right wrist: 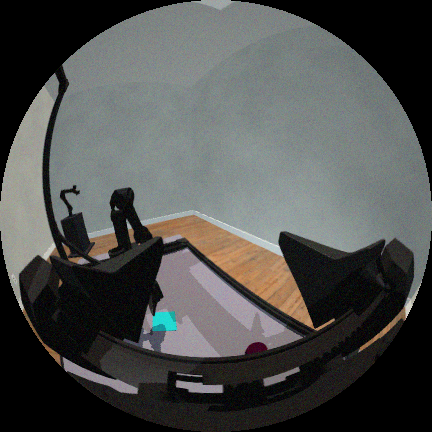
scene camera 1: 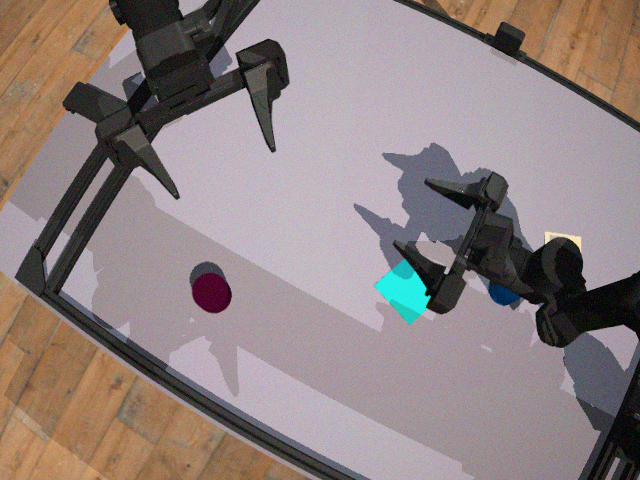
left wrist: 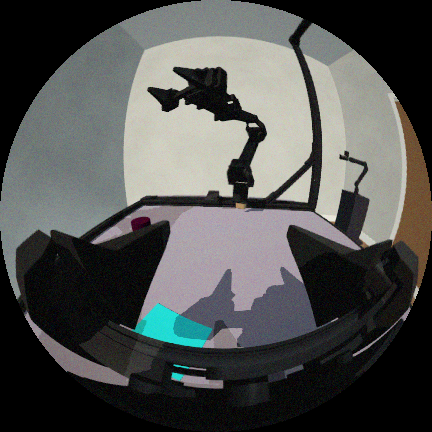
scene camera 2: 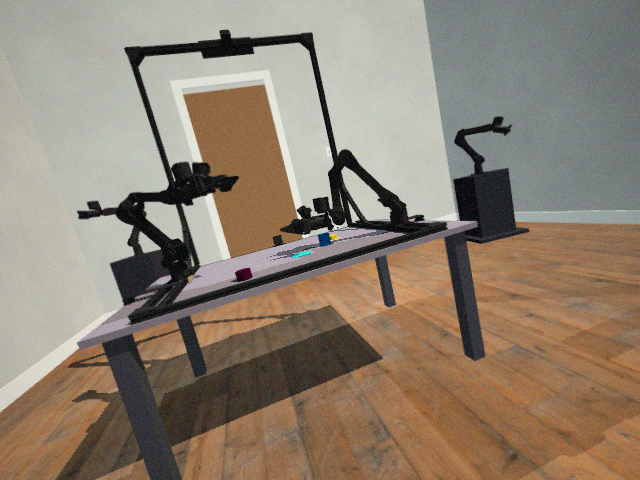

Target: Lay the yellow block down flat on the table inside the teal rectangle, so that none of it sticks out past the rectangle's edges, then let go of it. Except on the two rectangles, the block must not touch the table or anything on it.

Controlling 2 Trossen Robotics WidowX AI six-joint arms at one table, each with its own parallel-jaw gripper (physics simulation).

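Places are measured from the left arm's base along level axes (x ahead, y left, z up), in millimetres.
Where they show: left gripper, fingertip midpoint: (scene camera 1: 409,210) (left wrist: 230,228) (scene camera 2: 281,230); right gripper, fingertip midpoint: (right wrist: 222,240) (scene camera 1: 225,173) (left wrist: 158,78) (scene camera 2: 230,177); left arm's base at its link origin: (scene camera 1: 636,442) (scene camera 2: 400,224); right arm's base at its link origin: (left wrist: 239,200) (scene camera 2: 181,278).
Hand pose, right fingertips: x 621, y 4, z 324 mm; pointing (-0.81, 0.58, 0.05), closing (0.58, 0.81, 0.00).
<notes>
Things, the pixels of their centre, and the offset from my right fingertips. "*": a spot on its surface instead.
- yellow block at the middle of its body: (scene camera 2: 332,237) dx -384, dy -219, dz -334 mm
- pale yellow rectangle at a spot on its surface: (scene camera 1: 573,237) * dx -392, dy -253, dz -342 mm
- teal rectangle at a spot on its surface: (left wrist: 162,320) (scene camera 1: 394,285) (right wrist: 168,325) (scene camera 2: 297,256) * dx -168, dy -60, dz -342 mm
- blue cylinder at the middle of its body: (scene camera 1: 508,285) (scene camera 2: 324,239) dx -316, dy -128, dz -319 mm
- maroon cylinder at the middle of its body: (scene camera 1: 211,293) (left wrist: 140,225) (right wrist: 255,351) (scene camera 2: 243,274) dx +46, dy +69, dz -328 mm
The yellow block (scene camera 2: 333,237) shows small in scene camera 2, behind the blue cylinder; the left arm hides it in scene camera 1. A corner of a pale yellow rectangle (scene camera 1: 573,237) shows beside that arm. The teal rectangle (scene camera 1: 397,288) (scene camera 2: 301,254) (left wrist: 162,320) (right wrist: 164,321) lies on the table, partly behind a left finger in scene camera 1. My left gripper (scene camera 1: 409,210) (left wrist: 230,228) is open and empty, low above the table close to the teal rectangle. My right gripper (scene camera 1: 225,173) (right wrist: 222,240) is open and empty, high above the table.
A blue cylinder (scene camera 1: 502,294) (scene camera 2: 324,239) stands between the teal rectangle and the yellow block, partly under the left arm in scene camera 1. A maroon cylinder (scene camera 1: 211,292) (scene camera 2: 243,274) (left wrist: 140,223) (right wrist: 256,348) stands farther left. Black frame rails (scene camera 1: 206,413) run along the table edges.
</notes>
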